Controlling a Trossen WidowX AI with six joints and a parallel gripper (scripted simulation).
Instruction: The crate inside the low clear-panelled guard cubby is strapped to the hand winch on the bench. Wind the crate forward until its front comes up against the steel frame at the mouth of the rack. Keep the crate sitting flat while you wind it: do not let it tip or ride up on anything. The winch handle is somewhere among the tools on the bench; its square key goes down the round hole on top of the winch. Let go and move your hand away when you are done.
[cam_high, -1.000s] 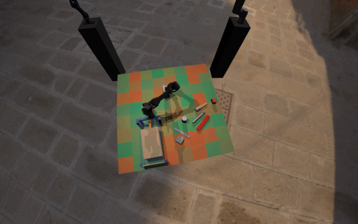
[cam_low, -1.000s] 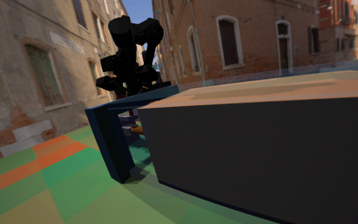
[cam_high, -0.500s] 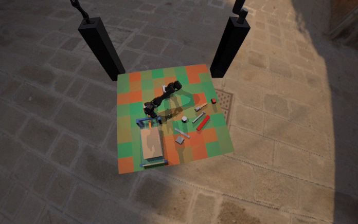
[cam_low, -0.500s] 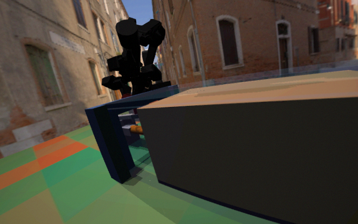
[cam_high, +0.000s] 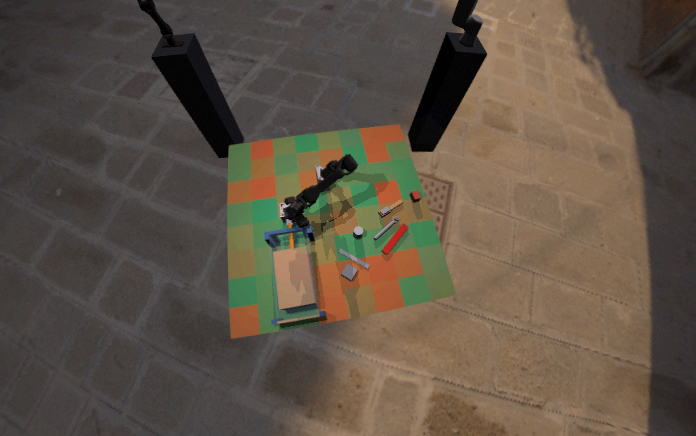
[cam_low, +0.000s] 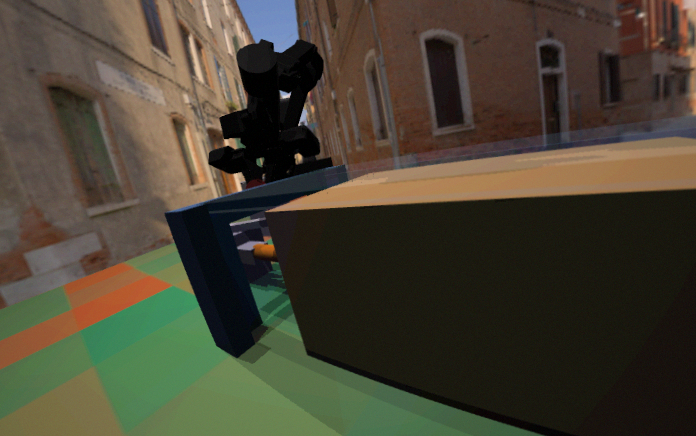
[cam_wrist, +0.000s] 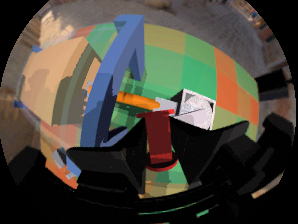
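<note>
The grey winch handle is 4 cm behind my gripper tip and 3 cm below it. Round my gripper tip: red knob (2 cm to the left, 1 cm behind); grey winch (10 cm below, 10 cm behind, 5 cm to the right); round puck (37 cm to the left, 10 cm below, 6 cm ahead).
</note>
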